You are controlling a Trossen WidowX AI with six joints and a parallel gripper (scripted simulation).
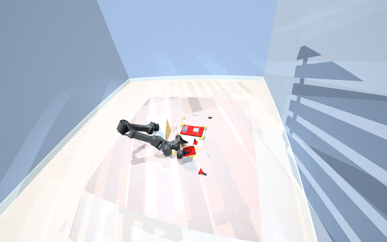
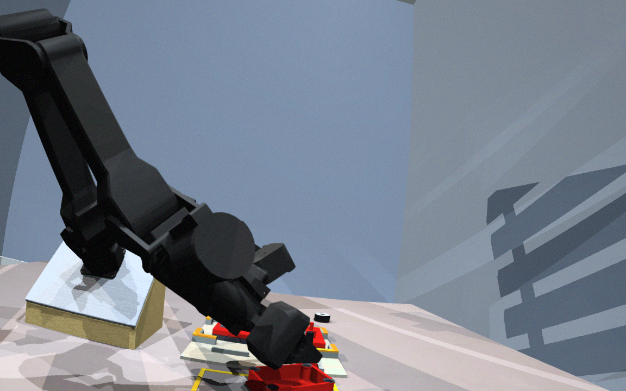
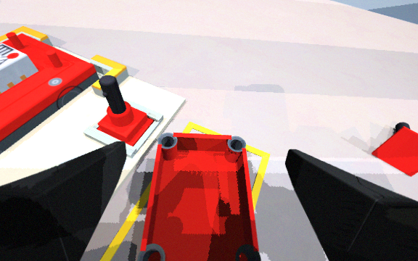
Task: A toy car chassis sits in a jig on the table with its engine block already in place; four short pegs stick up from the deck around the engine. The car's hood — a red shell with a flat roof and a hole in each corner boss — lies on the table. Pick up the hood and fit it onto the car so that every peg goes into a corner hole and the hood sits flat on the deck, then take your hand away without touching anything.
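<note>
Now: the red hood 6 cm below my gripper tip and 1 cm behind it. Round my gripper tip: grey engine block: 22 cm to the left, 4 cm below, 1 cm ahead; red cone-shaped part: 17 cm to the right, 12 cm ahead, 5 cm below; white jig: 19 cm to the left, 5 cm below, 3 cm behind.
</note>
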